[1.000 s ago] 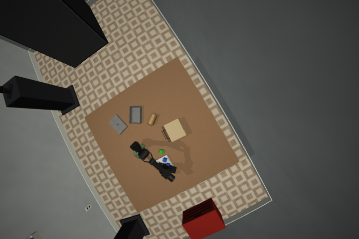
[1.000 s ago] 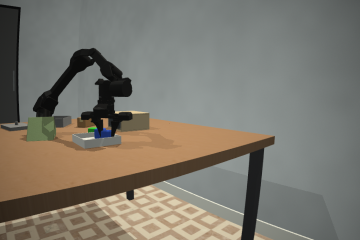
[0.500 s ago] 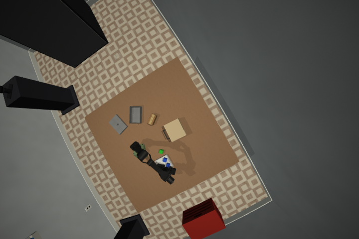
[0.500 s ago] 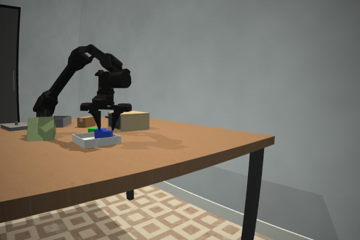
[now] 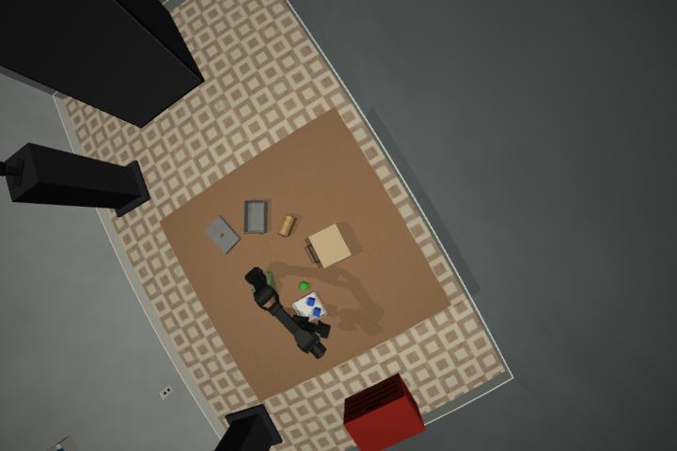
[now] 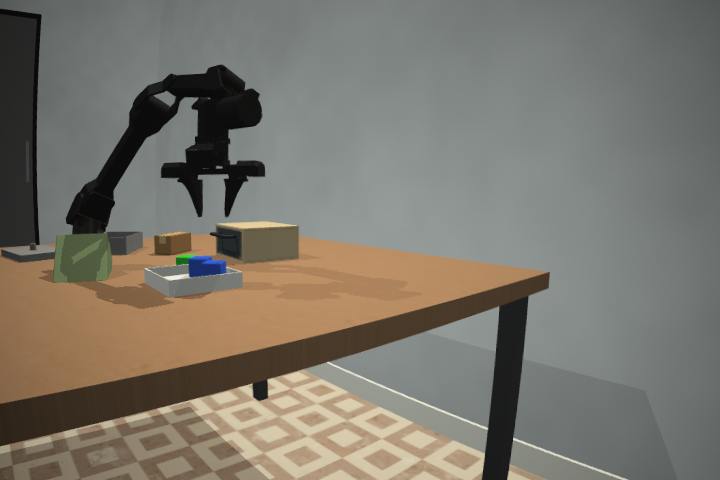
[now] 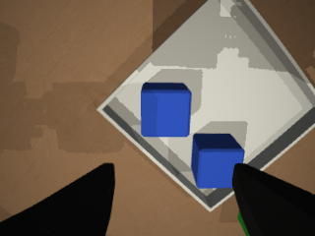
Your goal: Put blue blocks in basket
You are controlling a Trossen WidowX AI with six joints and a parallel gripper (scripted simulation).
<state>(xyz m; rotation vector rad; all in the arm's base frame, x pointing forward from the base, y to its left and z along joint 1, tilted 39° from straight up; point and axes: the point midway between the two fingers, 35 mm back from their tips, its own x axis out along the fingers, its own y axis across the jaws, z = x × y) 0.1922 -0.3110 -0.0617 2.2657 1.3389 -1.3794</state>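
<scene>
The grey lidded box lies 62 cm to the left of my hand, 34 cm behind it and 15 cm below it. Round my hand: brown box 51 cm to the left, 13 cm below, 5 cm ahead; then white basket 15 cm below, 4 cm behind, 3 cm to the left; then tan drawer unit 31 cm to the left, 23 cm ahead, 12 cm below.
</scene>
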